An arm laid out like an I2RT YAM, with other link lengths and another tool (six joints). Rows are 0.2 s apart.
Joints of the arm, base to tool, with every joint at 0 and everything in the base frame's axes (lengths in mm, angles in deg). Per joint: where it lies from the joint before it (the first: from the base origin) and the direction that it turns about. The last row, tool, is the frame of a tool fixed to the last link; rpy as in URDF.
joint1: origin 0 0 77.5 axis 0 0 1
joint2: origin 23.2 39.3 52.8 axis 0 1 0
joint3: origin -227 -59.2 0 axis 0 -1 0
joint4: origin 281.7 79.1 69 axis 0 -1 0
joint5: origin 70.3 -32.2 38.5 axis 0 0 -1
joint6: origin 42.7 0 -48.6 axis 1 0 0
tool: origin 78 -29 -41 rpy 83.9 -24 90
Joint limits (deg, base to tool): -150..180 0..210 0..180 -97..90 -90..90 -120..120
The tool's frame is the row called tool.
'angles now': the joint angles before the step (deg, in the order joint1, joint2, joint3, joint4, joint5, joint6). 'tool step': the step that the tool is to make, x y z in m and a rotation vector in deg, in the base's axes. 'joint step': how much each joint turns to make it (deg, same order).
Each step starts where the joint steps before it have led.
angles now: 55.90, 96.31, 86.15, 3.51, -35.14, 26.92
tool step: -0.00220, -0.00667, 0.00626, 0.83, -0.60, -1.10
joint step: 0.00, -2.33, -1.85, 0.60, 1.10, 0.10
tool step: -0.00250, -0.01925, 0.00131, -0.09, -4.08, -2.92
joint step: 0.00, -5.71, -5.69, 0.20, 3.23, -3.71
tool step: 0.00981, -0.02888, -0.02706, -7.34, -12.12, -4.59
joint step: 0.00, -5.27, -7.10, -4.41, 6.67, -15.01
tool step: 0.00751, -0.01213, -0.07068, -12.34, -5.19, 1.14
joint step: 0.00, 3.08, -5.01, -3.93, 2.31, -11.98
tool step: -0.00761, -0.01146, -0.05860, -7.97, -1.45, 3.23
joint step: 0.59, 2.39, -5.63, -0.27, 0.29, -6.69
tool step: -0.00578, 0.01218, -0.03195, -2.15, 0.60, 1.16
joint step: 1.73, 5.39, 0.01, 3.16, 0.83, -0.26
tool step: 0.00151, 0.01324, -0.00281, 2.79, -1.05, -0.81
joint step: 0.91, 2.11, 0.03, 5.52, 1.16, 1.48
